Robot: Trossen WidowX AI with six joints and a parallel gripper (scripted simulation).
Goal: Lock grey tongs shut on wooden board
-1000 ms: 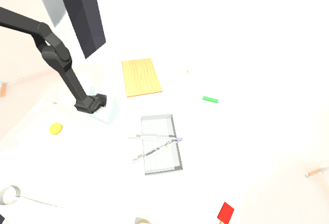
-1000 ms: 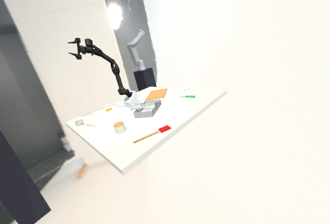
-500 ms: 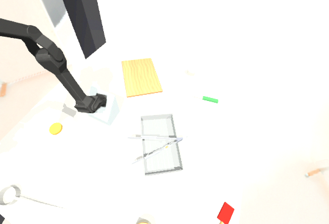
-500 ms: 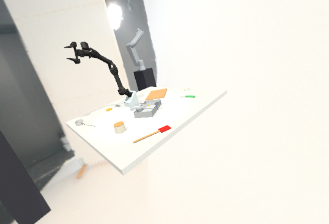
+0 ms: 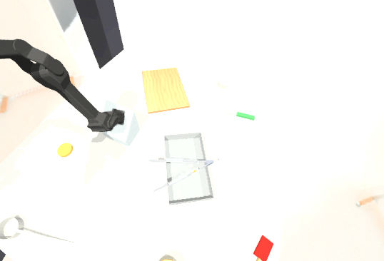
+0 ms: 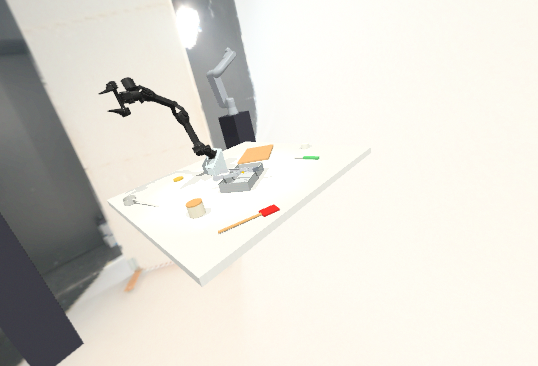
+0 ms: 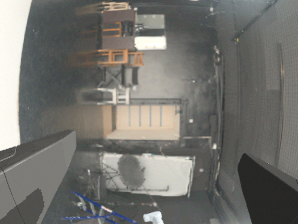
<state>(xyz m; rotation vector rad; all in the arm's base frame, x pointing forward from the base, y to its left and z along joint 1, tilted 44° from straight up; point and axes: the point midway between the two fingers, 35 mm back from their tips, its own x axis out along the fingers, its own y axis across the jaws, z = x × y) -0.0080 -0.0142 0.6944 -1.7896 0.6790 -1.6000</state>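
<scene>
My gripper tip is 410 mm short of the grey roasting tin, 430 mm to the right of it and 590 mm above it. From my gripper tip the other things lie so: wooden board (150 mm ahead, 880 mm to the left, 610 mm below); then yellow disc (170 mm behind, 330 mm to the left, 610 mm below); then red spatula (770 mm ahead, 120 mm to the left, 610 mm below).
</scene>
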